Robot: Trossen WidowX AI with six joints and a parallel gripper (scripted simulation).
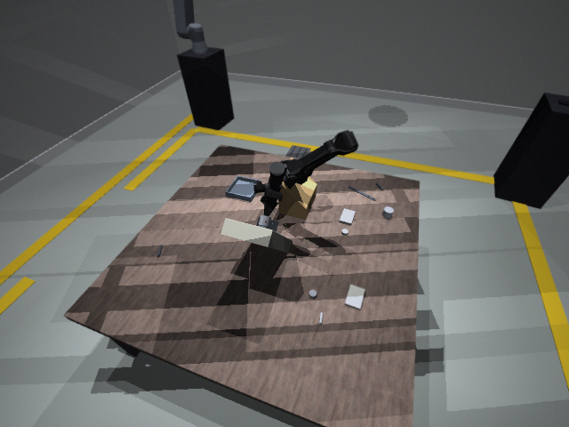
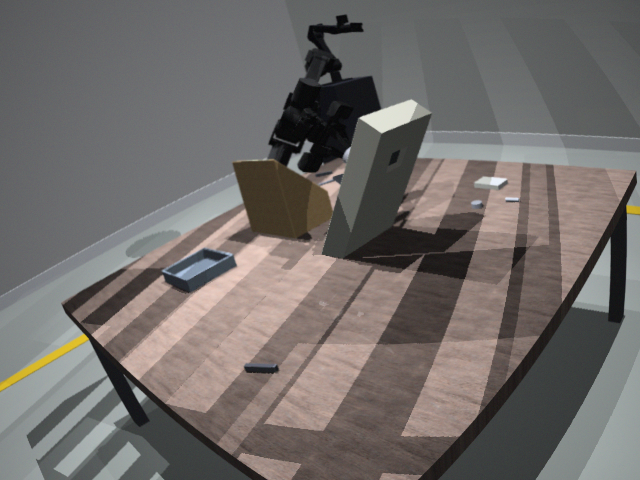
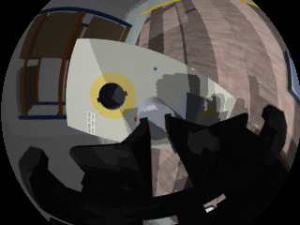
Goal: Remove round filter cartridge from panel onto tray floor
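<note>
The round filter cartridge is 1 cm below my gripper tip and 1 cm ahead of it. From my gripper tip the other things lie so: grey service panel 6 cm below, 5 cm ahead, 1 cm to the left; then blue-grey tray 32 cm to the right, 31 cm behind, 20 cm below.
</note>
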